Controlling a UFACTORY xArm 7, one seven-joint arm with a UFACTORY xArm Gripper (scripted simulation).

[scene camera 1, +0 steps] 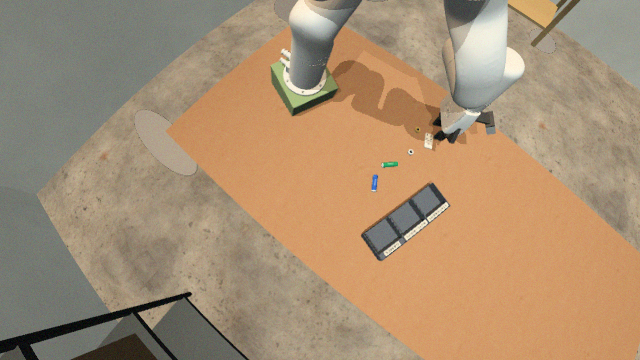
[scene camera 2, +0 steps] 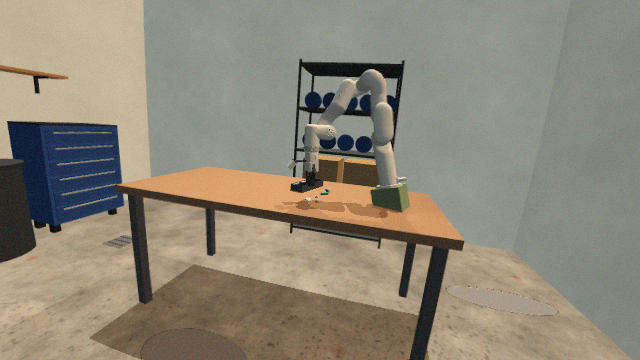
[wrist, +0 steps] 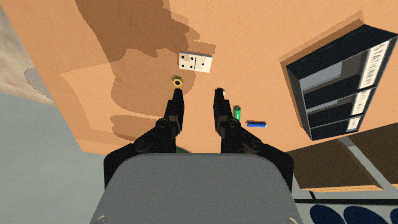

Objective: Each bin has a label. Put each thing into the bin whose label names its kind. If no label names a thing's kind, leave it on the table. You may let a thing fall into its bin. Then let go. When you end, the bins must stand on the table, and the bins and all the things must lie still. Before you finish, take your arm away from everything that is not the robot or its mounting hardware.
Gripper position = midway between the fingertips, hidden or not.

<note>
In view: my gripper (scene camera 1: 437, 131).
My gripper shows as well in the wrist view (wrist: 198, 97).
</note>
